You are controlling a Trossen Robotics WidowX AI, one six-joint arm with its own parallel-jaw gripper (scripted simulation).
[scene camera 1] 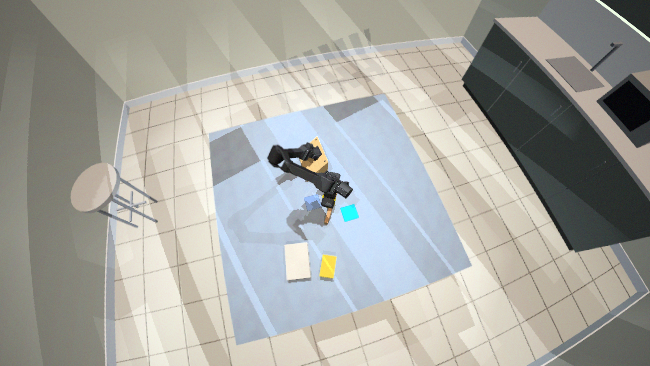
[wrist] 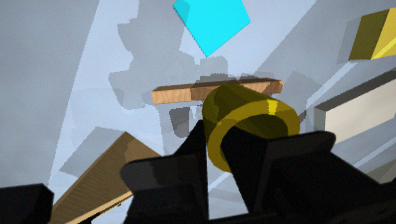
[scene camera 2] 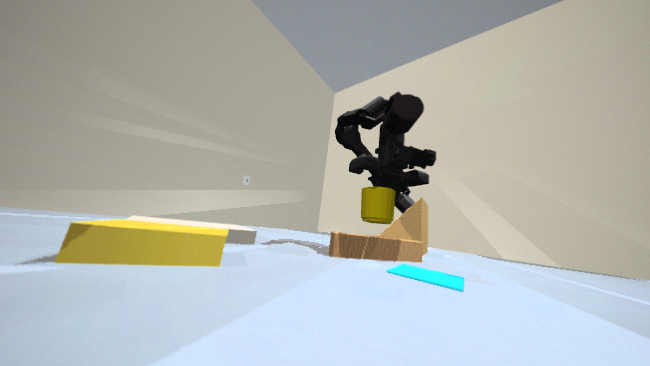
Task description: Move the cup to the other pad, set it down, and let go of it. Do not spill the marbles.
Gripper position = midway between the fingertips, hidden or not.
I see my gripper [scene camera 2: 388, 209], a yellow cup [scene camera 2: 377, 203], a pale block [scene camera 2: 236, 234] and a wooden bar [scene camera 2: 342, 245].
The yellow cup also shows in the wrist view [wrist: 228, 105]. The pale block also shows in scene camera 1 [scene camera 1: 297, 261]. My gripper also shows in the wrist view [wrist: 207, 122].
